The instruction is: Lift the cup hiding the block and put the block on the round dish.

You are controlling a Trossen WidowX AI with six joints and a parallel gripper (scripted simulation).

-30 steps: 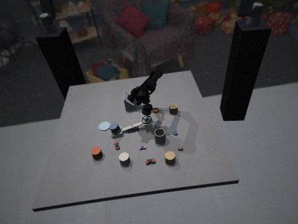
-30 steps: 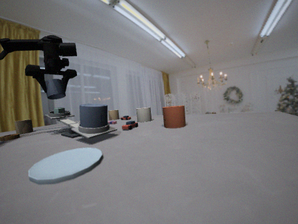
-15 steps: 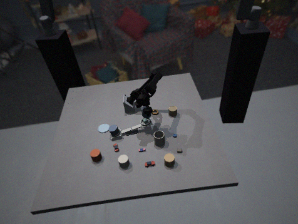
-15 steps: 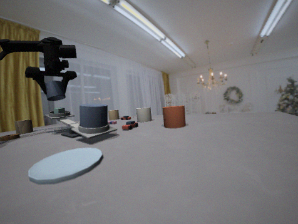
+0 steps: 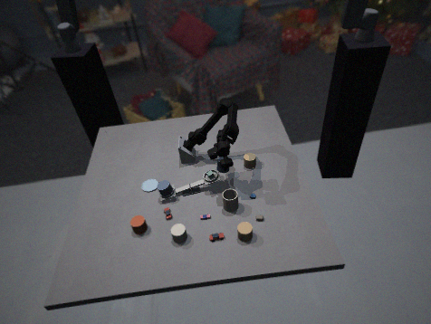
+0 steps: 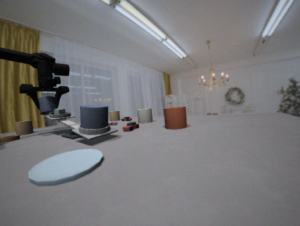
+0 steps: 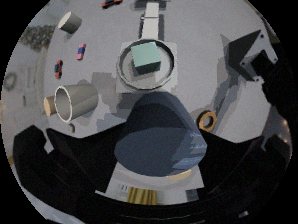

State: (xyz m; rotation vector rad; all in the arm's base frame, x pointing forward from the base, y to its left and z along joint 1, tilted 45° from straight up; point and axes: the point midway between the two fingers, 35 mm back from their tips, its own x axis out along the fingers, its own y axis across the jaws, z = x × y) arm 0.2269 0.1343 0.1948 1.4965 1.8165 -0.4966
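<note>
My gripper tip is 4 cm short of the block, 7 cm to the left of it and 2 cm above it. The rest, counted from my gripper tip: pale blue round dish: 3 cm ahead, 44 cm to the right, 11 cm below; small balance: 8 cm ahead, 19 cm to the right, 7 cm below; blue cup: 12 cm ahead, 34 cm to the right, 5 cm below.
</note>
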